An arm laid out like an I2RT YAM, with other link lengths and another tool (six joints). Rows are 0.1 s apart.
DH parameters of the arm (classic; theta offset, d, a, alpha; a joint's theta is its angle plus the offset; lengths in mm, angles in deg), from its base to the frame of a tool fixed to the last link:
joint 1: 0 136 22.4 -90
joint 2: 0 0 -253.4 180
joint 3: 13.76 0 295.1 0
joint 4: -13.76 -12.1 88.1 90
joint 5: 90 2 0 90
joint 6: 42 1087.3 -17.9 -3
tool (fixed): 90 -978.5 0 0
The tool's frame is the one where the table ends.
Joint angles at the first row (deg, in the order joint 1, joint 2, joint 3, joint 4, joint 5, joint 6):
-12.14 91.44 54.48 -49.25 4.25 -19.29
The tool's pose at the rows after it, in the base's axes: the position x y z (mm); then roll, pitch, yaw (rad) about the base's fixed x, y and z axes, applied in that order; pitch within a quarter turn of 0, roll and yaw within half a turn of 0:
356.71 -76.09 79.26 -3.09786 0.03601 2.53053
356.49 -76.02 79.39 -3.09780 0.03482 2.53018
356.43 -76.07 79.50 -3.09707 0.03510 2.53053
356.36 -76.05 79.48 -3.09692 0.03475 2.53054
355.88 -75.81 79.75 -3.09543 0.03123 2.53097
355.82 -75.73 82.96 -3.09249 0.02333 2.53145
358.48 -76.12 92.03 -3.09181 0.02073 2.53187
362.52 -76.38 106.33 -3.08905 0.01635 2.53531
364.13 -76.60 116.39 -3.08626 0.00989 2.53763
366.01 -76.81 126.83 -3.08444 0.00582 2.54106
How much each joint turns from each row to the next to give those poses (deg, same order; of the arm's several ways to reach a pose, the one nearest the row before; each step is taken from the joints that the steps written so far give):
0.00 -0.02 0.00 -0.11 0.02 0.00
0.00 -0.03 0.02 -0.11 -0.02 0.02
0.00 -0.02 0.00 -0.02 0.04 -0.02
0.00 0.00 0.00 -0.03 0.00 0.00
0.02 0.00 0.11 -0.32 0.01 0.00
0.00 0.00 0.79 -1.27 -0.03 -0.02
0.02 -0.08 1.83 -2.08 -0.02 0.00
0.09 -0.01 3.00 -3.28 0.04 -0.11
0.00 -0.02 2.09 -2.51 0.00 -0.13
0.00 0.00 2.15 -2.38 0.01 -0.20

